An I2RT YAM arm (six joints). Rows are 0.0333 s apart.
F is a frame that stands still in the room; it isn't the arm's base.
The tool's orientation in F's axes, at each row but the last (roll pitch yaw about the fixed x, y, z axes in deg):
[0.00, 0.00, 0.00]
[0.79, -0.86, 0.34]
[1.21, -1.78, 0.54]
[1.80, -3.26, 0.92]
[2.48, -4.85, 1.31]
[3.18, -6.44, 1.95]
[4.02, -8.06, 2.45]
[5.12, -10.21, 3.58]
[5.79, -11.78, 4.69]
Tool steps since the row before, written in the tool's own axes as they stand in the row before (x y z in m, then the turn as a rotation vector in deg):
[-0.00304, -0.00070, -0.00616, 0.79, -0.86, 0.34]
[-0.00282, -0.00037, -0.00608, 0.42, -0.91, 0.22]
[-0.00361, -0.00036, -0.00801, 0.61, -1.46, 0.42]
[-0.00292, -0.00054, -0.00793, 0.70, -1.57, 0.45]
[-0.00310, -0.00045, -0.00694, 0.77, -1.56, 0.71]
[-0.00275, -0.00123, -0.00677, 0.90, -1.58, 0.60]
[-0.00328, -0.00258, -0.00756, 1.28, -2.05, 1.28]
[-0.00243, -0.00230, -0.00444, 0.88, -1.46, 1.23]
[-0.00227, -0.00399, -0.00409, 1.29, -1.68, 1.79]
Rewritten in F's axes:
[-0.00304, -0.00070, -0.00616, 0.79, -0.86, 0.34]
[-0.00273, -0.00030, -0.00613, 0.42, -0.91, 0.21]
[-0.00336, -0.00022, -0.00812, 0.61, -1.46, 0.41]
[-0.00246, -0.00033, -0.00810, 0.70, -1.57, 0.44]
[-0.00250, -0.00021, -0.00719, 0.75, -1.57, 0.70]
[-0.00194, -0.00092, -0.00709, 0.89, -1.58, 0.61]
[-0.00208, -0.00213, -0.00811, 1.20, -2.09, 1.30]
[-0.00145, -0.00199, -0.00498, 0.77, -1.52, 1.23]
[-0.00101, -0.00365, -0.00484, 1.08, -1.77, 1.84]

